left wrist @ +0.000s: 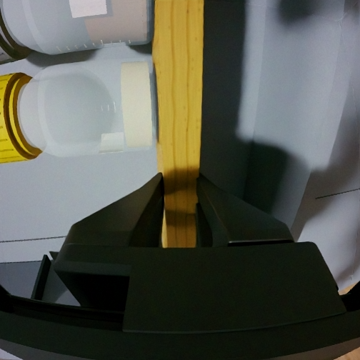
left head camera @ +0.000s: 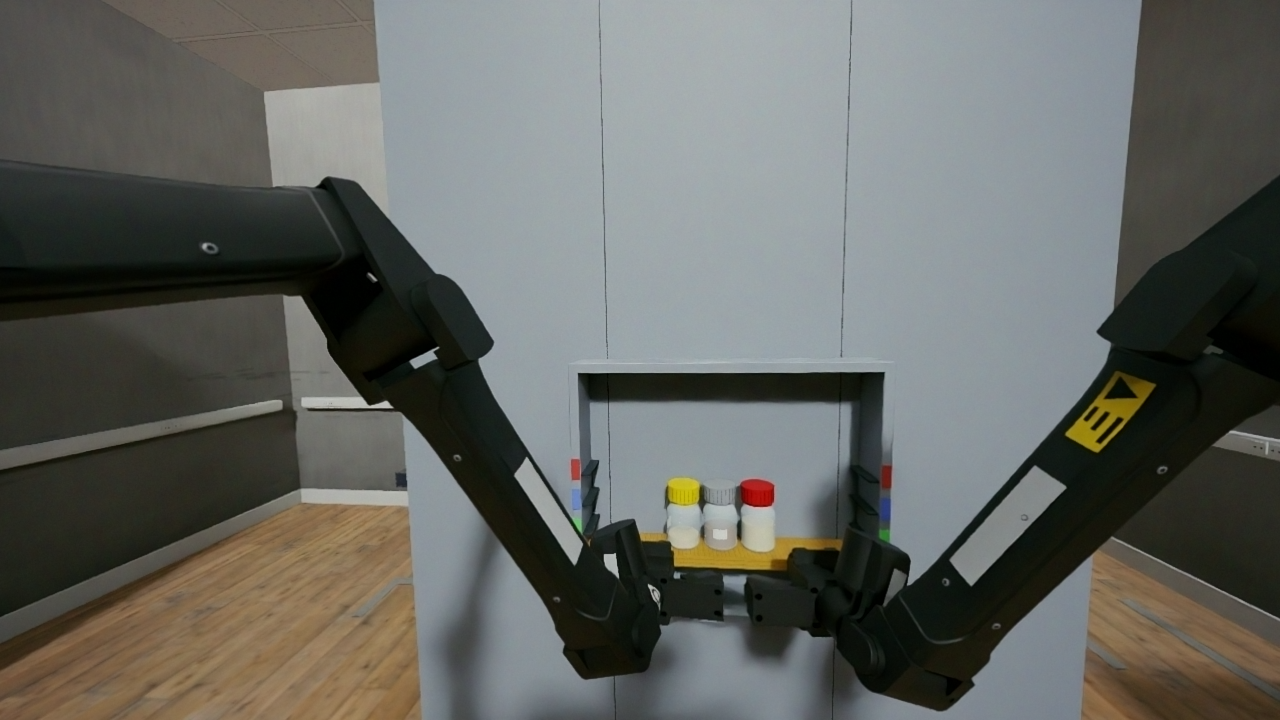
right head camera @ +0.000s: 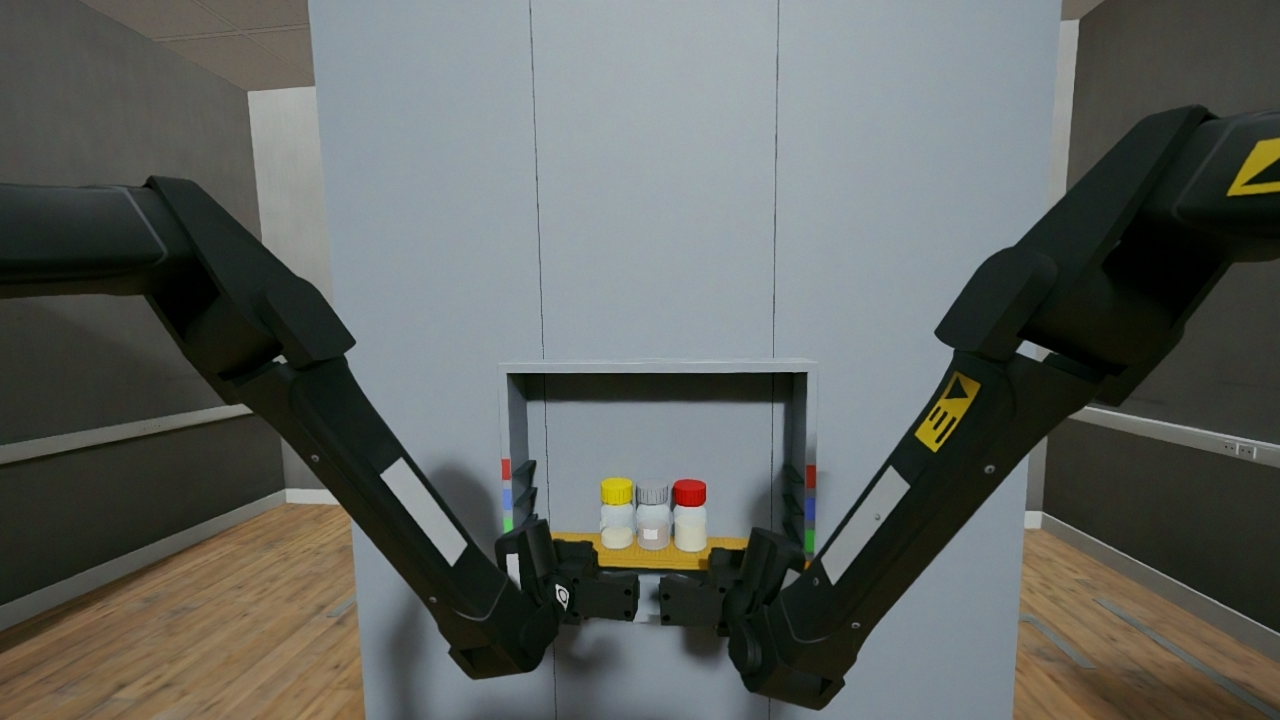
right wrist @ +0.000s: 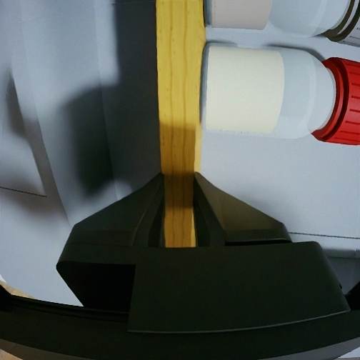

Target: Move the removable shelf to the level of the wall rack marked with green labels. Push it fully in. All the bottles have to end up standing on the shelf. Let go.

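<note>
The yellow wooden shelf is low in the wall rack, a little below the green labels in the head views. Its seating on the brackets is hidden. Three bottles stand upright on it: yellow-capped, grey-capped and red-capped. My left gripper is shut on the shelf's front edge near its left end. My right gripper is shut on that edge near its right end.
Dark brackets line both inner sides of the rack. Red labels and blue labels mark levels above green. My forearms reach in from both sides, in front of the grey wall.
</note>
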